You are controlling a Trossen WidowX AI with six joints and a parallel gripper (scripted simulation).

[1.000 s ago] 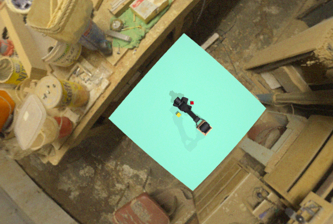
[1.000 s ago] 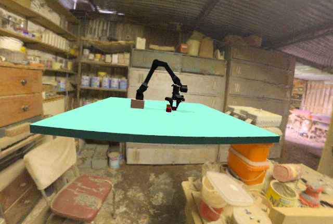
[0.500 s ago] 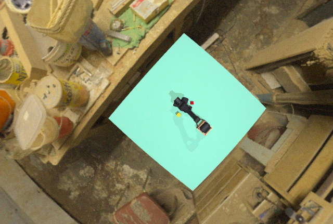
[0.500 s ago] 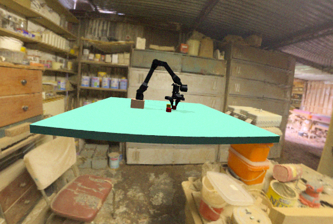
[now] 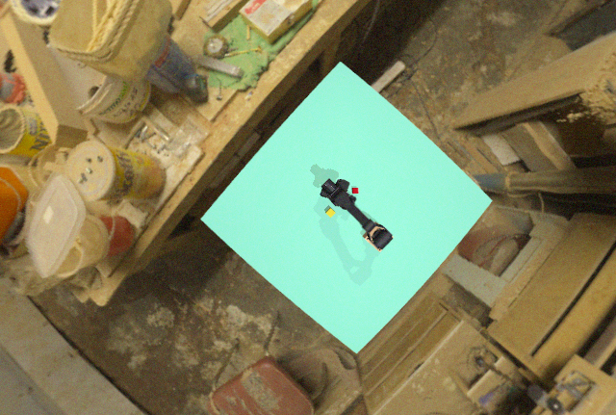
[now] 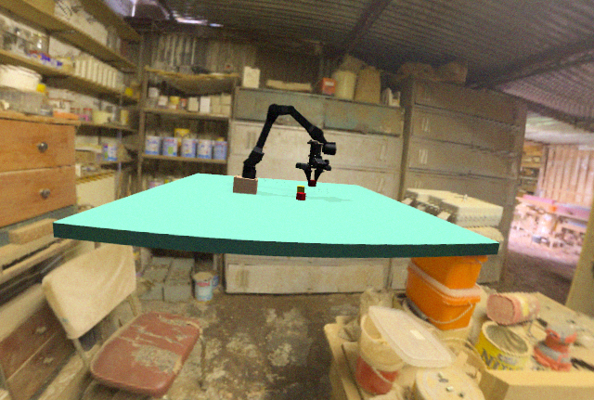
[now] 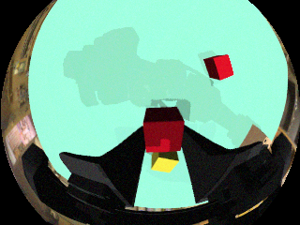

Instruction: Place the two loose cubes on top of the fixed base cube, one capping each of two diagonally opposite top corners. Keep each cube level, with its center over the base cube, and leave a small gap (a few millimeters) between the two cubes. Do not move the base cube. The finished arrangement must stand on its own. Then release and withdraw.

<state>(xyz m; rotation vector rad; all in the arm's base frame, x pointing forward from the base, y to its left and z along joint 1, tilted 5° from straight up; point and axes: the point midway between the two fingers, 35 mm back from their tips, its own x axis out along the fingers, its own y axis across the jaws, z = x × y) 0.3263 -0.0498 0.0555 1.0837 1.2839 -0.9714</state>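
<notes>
My gripper tip is now 10 cm to the right of the yellow cube, 5 cm above it and 3 cm past it.
</notes>
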